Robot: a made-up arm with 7 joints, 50 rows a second.
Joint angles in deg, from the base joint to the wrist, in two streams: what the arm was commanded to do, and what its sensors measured. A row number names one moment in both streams.
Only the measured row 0 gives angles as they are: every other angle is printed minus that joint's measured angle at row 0.
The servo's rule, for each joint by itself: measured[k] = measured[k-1] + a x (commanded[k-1-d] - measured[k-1]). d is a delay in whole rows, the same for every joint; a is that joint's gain. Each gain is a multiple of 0.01, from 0.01 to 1. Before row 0 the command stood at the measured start. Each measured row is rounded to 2 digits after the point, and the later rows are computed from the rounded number. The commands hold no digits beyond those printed.
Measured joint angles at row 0:
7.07 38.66 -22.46 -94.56 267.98 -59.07 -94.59
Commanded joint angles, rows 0 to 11:
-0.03 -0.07 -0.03 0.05 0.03 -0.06 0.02
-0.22 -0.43 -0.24 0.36 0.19 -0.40 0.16
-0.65 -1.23 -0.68 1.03 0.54 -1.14 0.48
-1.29 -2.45 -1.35 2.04 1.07 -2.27 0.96
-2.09 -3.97 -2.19 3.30 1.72 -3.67 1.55
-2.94 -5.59 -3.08 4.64 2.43 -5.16 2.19
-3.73 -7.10 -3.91 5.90 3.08 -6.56 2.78
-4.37 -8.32 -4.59 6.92 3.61 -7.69 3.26
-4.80 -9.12 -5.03 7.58 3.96 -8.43 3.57
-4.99 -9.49 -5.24 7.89 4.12 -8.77 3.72
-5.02 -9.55 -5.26 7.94 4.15 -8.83 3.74
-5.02 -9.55 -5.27 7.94 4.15 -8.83 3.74
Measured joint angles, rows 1 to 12:
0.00 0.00 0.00 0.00 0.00 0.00 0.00
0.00 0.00 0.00 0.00 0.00 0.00 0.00
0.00 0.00 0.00 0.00 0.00 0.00 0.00
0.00 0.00 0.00 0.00 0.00 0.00 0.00
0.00 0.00 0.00 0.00 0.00 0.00 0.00
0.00 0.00 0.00 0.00 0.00 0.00 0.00
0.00 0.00 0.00 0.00 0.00 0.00 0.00
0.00 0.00 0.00 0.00 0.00 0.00 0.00
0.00 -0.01 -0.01 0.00 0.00 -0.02 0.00
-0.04 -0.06 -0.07 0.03 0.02 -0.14 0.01
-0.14 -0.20 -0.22 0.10 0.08 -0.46 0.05
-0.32 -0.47 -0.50 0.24 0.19 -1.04 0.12
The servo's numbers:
d 8
a 0.16 0.12 0.25 0.07 0.11 0.32 0.08

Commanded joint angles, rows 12 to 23:
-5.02 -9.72 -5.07 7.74 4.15 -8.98 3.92
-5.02 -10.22 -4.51 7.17 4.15 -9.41 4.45
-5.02 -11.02 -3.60 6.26 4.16 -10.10 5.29
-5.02 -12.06 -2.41 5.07 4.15 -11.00 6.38
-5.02 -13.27 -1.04 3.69 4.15 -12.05 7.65
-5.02 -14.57 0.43 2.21 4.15 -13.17 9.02
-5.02 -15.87 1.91 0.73 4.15 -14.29 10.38
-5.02 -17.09 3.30 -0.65 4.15 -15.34 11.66
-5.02 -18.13 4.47 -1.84 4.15 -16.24 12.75
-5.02 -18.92 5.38 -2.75 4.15 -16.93 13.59
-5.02 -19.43 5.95 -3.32 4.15 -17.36 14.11
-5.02 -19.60 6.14 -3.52 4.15 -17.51 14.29
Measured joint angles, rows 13 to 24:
-0.60 -0.89 -0.92 0.45 0.36 -1.88 0.23
-0.97 -1.45 -1.46 0.74 0.59 -2.93 0.39
-1.41 -2.13 -2.07 1.10 0.86 -4.09 0.58
-1.88 -2.87 -2.70 1.51 1.16 -5.24 0.79
-2.35 -3.62 -3.28 1.93 1.47 -6.26 1.01
-2.77 -4.32 -3.77 2.35 1.76 -7.06 1.23
-3.13 -4.95 -4.14 2.74 2.02 -7.63 1.43
-3.43 -5.50 -4.42 3.10 2.25 -8.01 1.61
-3.68 -6.01 -4.58 3.42 2.46 -8.32 1.79
-3.89 -6.52 -4.56 3.68 2.65 -8.67 2.00
-4.07 -7.06 -4.32 3.86 2.82 -9.13 2.26
-4.22 -7.66 -3.84 3.94 2.97 -9.73 2.59

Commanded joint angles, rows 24 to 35:
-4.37 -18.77 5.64 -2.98 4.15 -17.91 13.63
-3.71 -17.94 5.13 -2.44 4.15 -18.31 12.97
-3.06 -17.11 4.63 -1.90 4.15 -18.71 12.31
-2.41 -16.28 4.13 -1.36 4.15 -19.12 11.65
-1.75 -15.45 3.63 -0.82 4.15 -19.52 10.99
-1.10 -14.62 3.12 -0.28 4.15 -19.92 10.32
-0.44 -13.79 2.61 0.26 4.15 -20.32 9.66
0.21 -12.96 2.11 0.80 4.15 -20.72 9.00
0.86 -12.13 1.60 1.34 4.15 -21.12 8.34
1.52 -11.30 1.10 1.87 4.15 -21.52 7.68
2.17 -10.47 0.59 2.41 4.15 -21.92 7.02
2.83 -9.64 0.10 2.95 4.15 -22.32 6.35
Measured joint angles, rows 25 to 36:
-4.35 -8.33 -3.14 3.92 3.10 -10.47 2.99
-4.46 -9.08 -2.25 3.80 3.22 -11.33 3.47
-4.55 -9.89 -1.21 3.59 3.32 -12.28 4.02
-4.63 -10.75 -0.08 3.29 3.41 -13.26 4.63
-4.69 -11.64 1.06 2.93 3.49 -14.21 5.28
-4.74 -12.51 2.14 2.53 3.56 -15.08 5.94
-4.78 -13.34 3.09 2.12 3.62 -15.81 6.59
-4.82 -14.09 3.85 1.73 3.68 -16.35 7.21
-4.75 -14.65 4.30 1.40 3.73 -16.85 7.72
-4.58 -15.04 4.51 1.13 3.78 -17.32 8.14
-4.34 -15.29 4.54 0.92 3.82 -17.76 8.47
-4.03 -15.41 4.44 0.76 3.86 -18.20 8.72

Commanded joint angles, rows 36 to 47:
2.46 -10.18 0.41 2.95 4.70 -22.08 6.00
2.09 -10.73 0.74 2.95 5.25 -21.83 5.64
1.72 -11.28 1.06 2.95 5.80 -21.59 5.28
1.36 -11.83 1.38 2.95 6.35 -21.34 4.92
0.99 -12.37 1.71 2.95 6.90 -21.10 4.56
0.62 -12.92 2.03 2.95 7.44 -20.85 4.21
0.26 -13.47 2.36 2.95 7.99 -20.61 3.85
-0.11 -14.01 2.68 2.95 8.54 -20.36 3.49
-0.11 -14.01 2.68 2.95 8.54 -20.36 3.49
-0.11 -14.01 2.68 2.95 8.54 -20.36 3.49
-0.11 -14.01 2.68 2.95 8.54 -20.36 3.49
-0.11 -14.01 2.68 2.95 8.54 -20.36 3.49
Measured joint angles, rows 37 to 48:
-3.67 -15.41 4.24 0.65 3.89 -18.62 8.90
-3.26 -15.32 3.96 0.58 3.92 -19.04 9.01
-2.81 -15.14 3.62 0.56 3.95 -19.45 9.06
-2.33 -14.88 3.24 0.58 3.97 -19.86 9.06
-1.82 -14.55 2.83 0.63 3.99 -20.26 9.00
-1.29 -14.16 2.40 0.72 4.01 -20.66 8.89
-0.74 -13.72 1.95 0.84 4.03 -21.06 8.74
-0.17 -13.23 1.49 0.99 4.04 -21.46 8.55
0.25 -12.86 1.22 1.13 4.11 -21.66 8.35
0.54 -12.60 1.10 1.26 4.24 -21.71 8.13
0.73 -12.44 1.09 1.38 4.41 -21.67 7.90
0.83 -12.37 1.16 1.49 4.62 -21.56 7.66

